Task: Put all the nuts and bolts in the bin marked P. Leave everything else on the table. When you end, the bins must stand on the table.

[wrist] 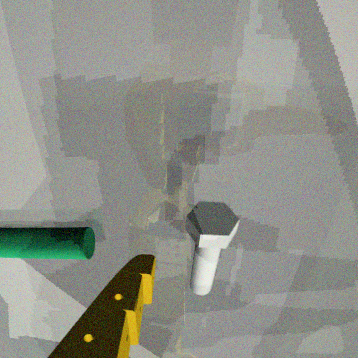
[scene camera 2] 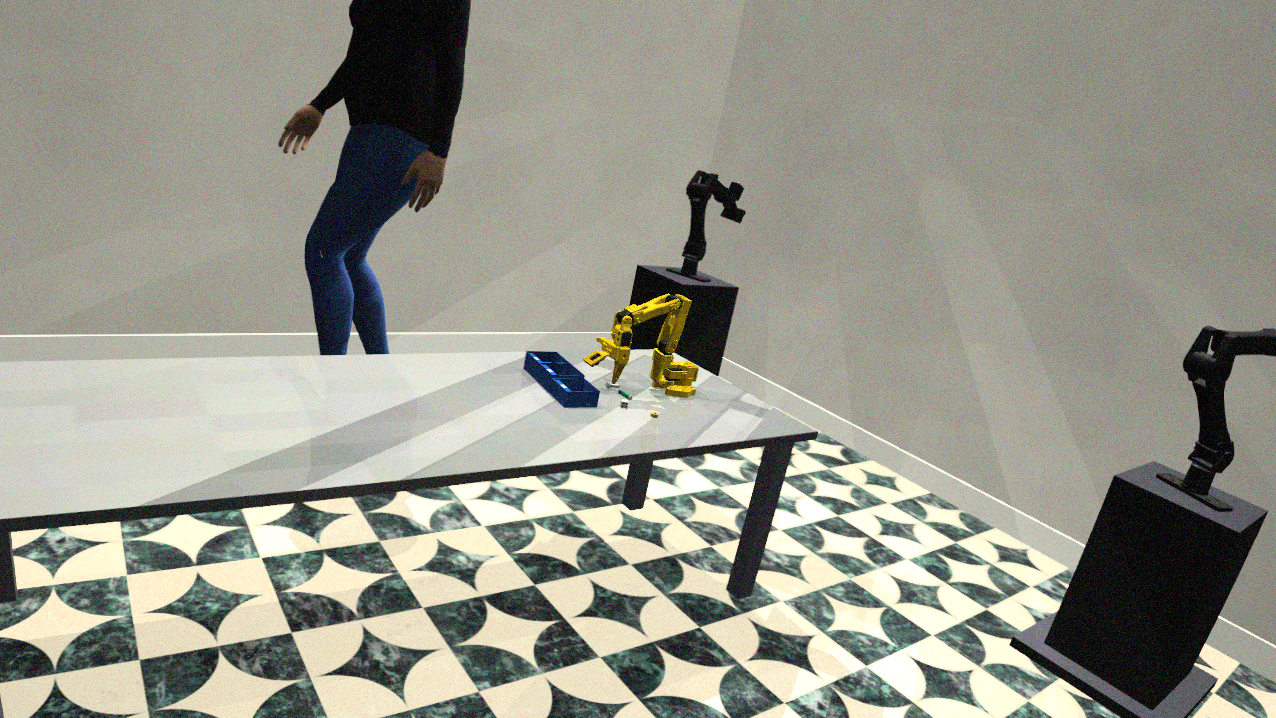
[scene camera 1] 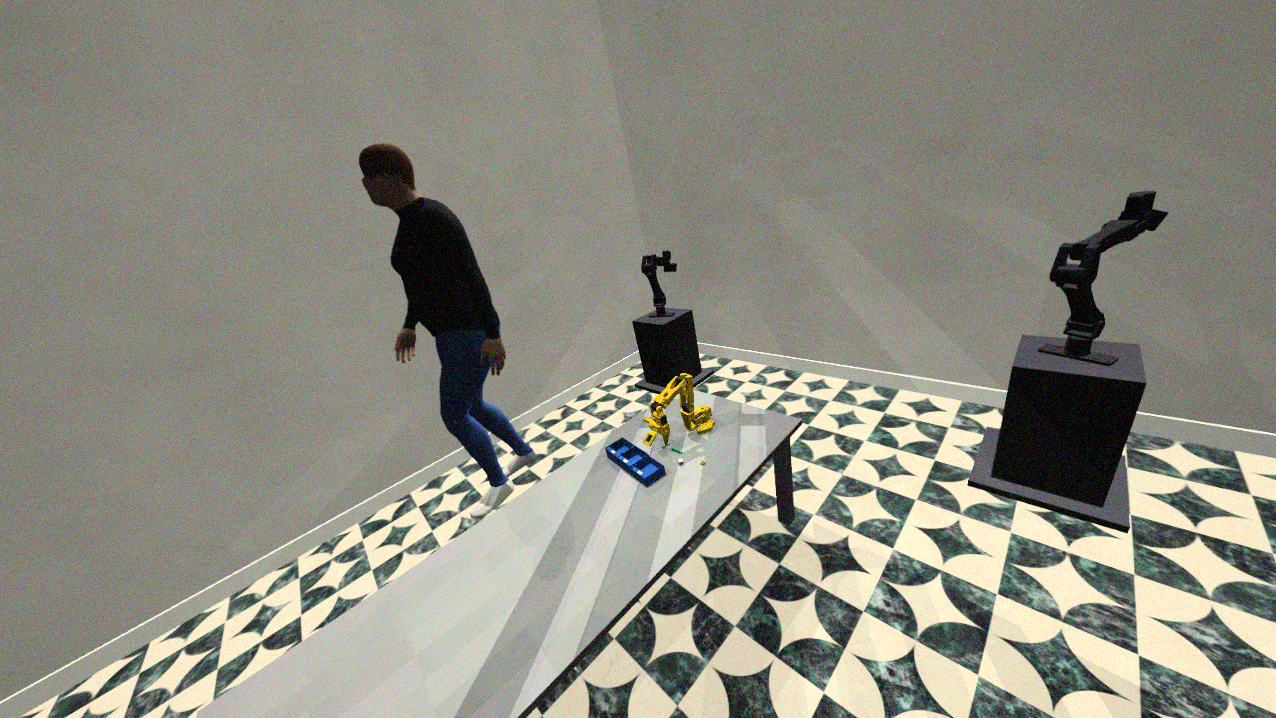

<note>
In view: a blue bin row (scene camera 2: 564, 382).
The blue bin row also shows in scene camera 1 (scene camera 1: 646, 470). The wrist view misses the blue bin row: it is out of frame.
</note>
